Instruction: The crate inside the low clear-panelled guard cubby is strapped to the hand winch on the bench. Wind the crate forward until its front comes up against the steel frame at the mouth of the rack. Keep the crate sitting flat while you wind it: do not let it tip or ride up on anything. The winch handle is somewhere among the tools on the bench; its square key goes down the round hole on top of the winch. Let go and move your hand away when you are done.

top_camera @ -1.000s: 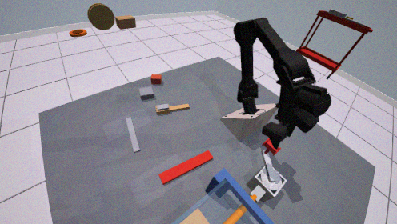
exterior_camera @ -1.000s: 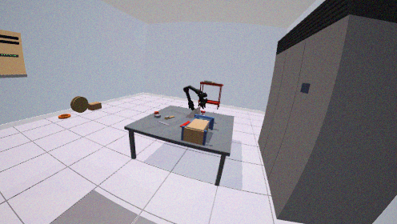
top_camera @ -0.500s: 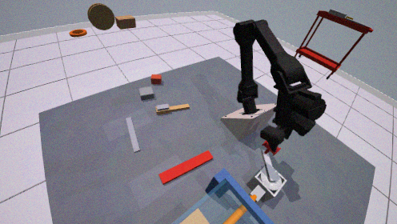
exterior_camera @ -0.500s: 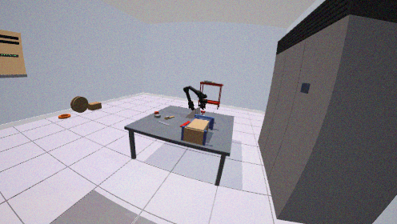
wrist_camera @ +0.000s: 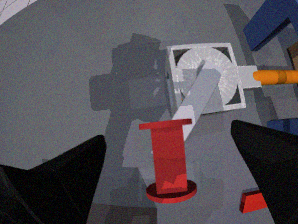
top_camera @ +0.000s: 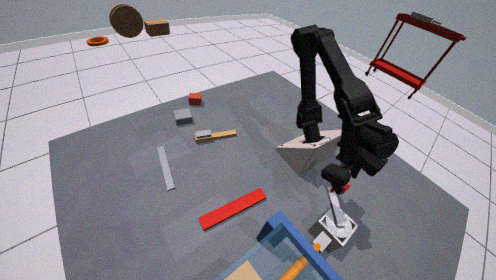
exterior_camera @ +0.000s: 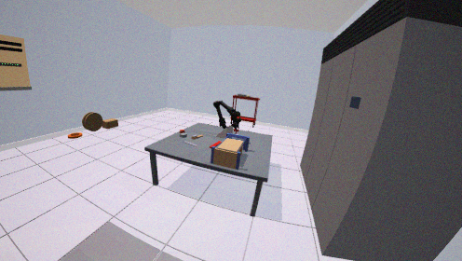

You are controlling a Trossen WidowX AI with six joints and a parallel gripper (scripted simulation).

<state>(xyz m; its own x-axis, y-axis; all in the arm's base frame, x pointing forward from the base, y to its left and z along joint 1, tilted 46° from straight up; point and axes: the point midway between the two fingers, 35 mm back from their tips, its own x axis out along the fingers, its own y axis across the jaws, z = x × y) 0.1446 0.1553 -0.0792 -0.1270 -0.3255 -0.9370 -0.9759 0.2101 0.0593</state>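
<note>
Now: gripper tip 30 mm above the red knob and 20 mm to the left of it. Also, from my gripper tip: hand winch: 130 mm below, 50 mm to the left, 50 mm ahead; winch handle: 60 mm below, 20 mm ahead, 10 mm to the left; blue frame: 230 mm ahead, 60 mm below, 40 mm to the left.
</note>
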